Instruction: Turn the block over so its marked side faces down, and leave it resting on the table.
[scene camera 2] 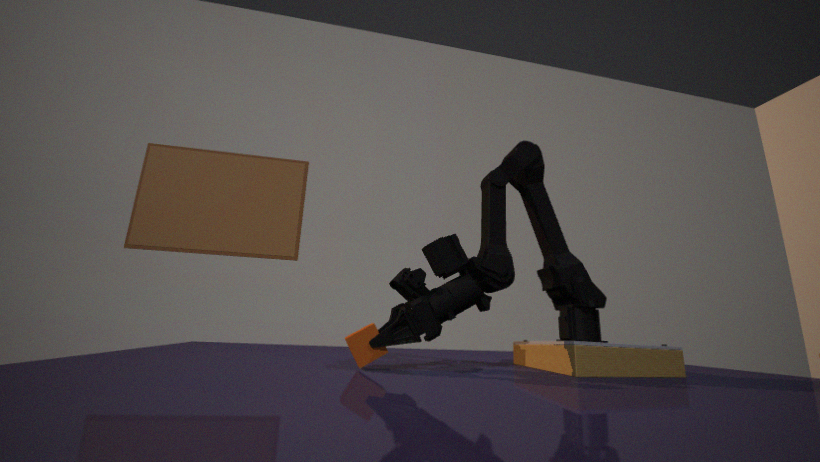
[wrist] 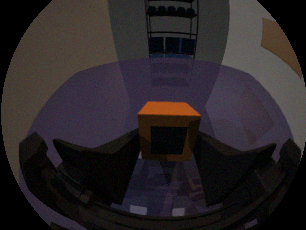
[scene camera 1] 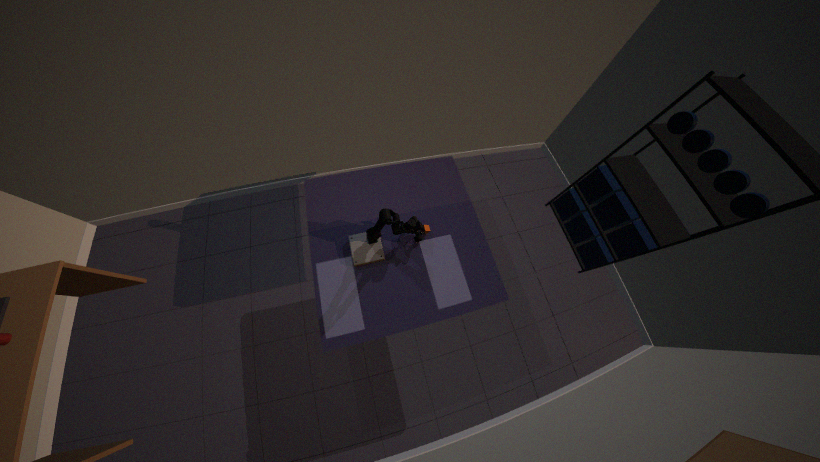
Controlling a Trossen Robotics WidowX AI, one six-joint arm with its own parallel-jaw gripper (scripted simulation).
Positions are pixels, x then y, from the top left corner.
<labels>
gripper: holds an orange block (scene camera 2: 358,342)
</labels>
